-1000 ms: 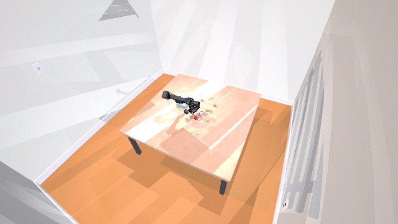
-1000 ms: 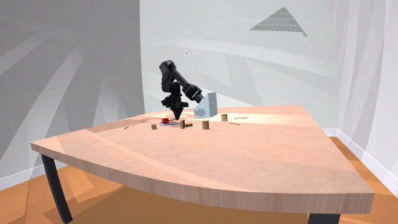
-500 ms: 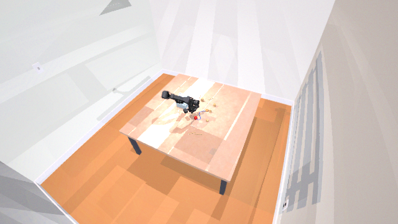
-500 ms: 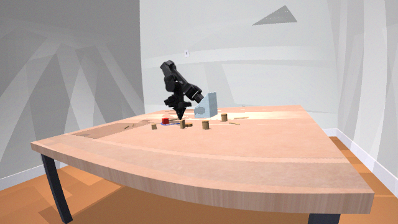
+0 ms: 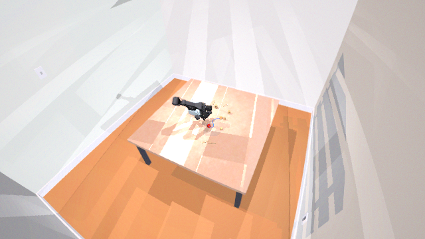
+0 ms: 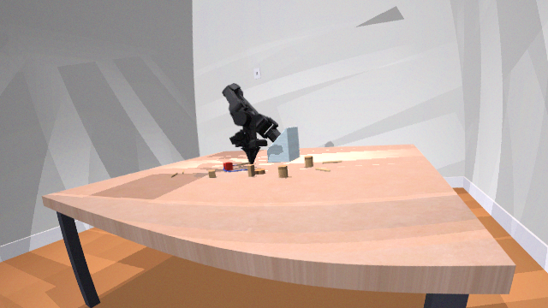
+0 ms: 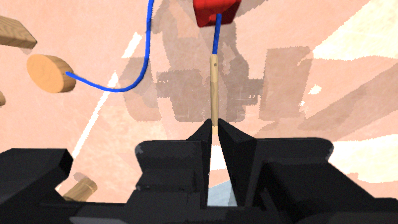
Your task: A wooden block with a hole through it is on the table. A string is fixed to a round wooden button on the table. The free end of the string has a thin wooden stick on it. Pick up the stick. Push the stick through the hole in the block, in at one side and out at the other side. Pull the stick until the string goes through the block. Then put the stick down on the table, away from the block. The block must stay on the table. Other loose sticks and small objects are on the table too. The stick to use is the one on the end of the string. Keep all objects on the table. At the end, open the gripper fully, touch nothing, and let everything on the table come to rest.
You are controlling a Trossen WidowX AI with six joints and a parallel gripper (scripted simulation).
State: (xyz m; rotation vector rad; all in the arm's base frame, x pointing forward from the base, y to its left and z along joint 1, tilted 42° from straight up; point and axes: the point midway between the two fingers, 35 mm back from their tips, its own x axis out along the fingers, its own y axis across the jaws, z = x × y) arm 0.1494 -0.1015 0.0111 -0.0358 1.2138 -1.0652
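The red block lies 8 cm ahead of my gripper tip, 7 cm to the right of it and 1 cm above it. The rest, counted from my gripper tip: thin wooden stick 3 cm to the right, 3 cm ahead, 1 cm above; round wooden button 16 cm ahead, 10 cm to the left; small wooden piece 22 cm ahead, 6 cm to the right.
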